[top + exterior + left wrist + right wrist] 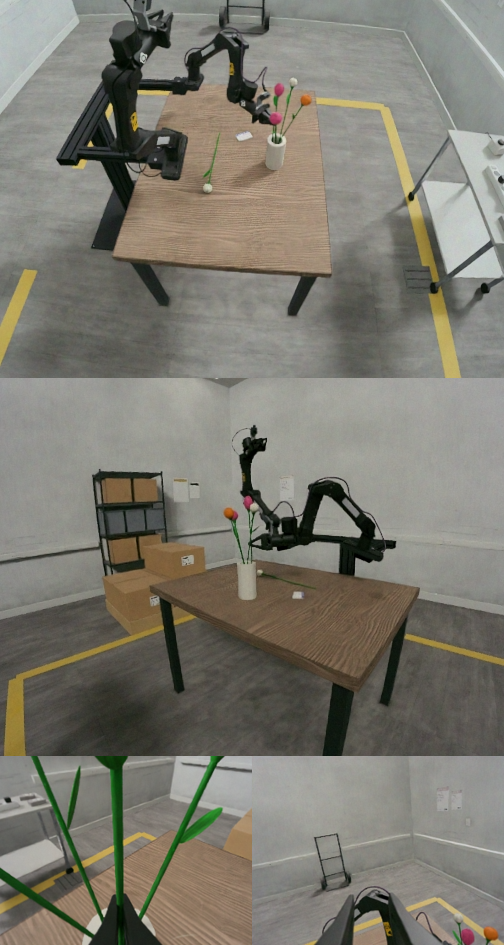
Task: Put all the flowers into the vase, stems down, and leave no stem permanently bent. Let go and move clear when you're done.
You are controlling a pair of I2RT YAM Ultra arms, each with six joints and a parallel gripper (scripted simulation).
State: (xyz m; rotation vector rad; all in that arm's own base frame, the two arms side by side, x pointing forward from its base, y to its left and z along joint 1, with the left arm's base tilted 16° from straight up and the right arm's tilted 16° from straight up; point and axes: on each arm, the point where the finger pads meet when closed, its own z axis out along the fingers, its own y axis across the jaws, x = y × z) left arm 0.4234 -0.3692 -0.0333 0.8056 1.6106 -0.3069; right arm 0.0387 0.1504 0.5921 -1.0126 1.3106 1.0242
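Now: left hand 11 cm below the orange flower, 10 cm short of it and 1 cm to the left of it. The rest, counted from my left hand: small white card: 25 cm below, 17 cm to the left, 14 cm behind.
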